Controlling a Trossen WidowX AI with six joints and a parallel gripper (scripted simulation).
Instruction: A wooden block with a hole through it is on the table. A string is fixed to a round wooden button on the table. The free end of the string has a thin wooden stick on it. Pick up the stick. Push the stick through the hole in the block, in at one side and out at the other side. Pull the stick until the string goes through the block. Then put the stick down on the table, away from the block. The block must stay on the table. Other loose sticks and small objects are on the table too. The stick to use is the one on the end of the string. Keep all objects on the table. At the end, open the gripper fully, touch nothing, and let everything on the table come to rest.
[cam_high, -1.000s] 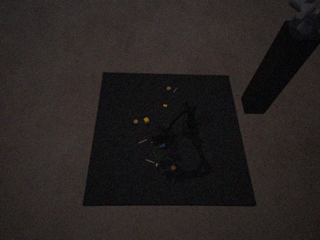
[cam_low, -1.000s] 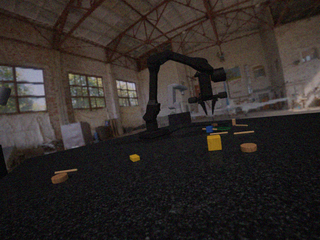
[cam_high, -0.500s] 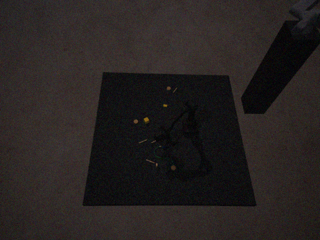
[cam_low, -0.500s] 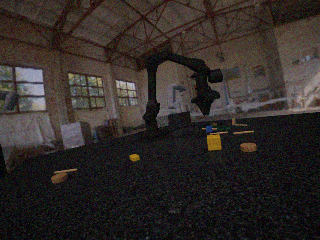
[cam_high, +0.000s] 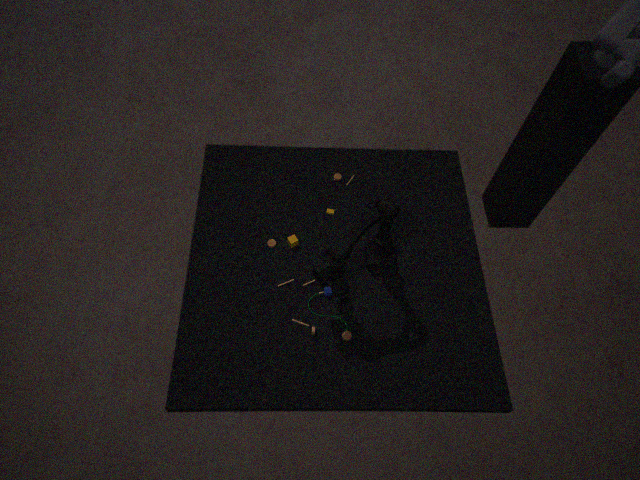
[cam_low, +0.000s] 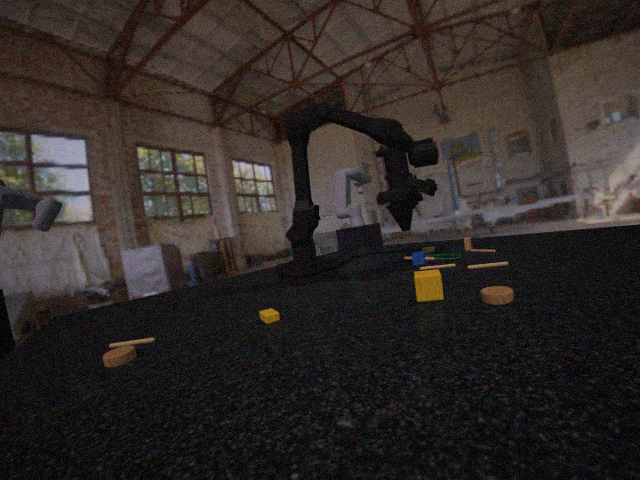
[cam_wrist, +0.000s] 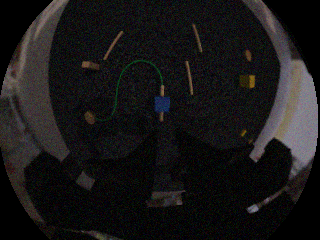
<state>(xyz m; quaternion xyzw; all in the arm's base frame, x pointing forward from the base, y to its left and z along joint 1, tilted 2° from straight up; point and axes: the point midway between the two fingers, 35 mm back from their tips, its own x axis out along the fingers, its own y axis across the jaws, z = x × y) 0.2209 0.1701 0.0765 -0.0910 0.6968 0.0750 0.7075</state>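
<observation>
Now: gripper tip 20 mm short of the blue block, 10 mm to the right of it and 70 mm above it. Also, from my gripper tip: round wooden button: 50 mm behind, 200 mm to the left, 80 mm below; yellow cube: 170 mm ahead, 240 mm to the right, 70 mm below; wooden block: 80 mm ahead, 180 mm to the left, 70 mm below.
</observation>
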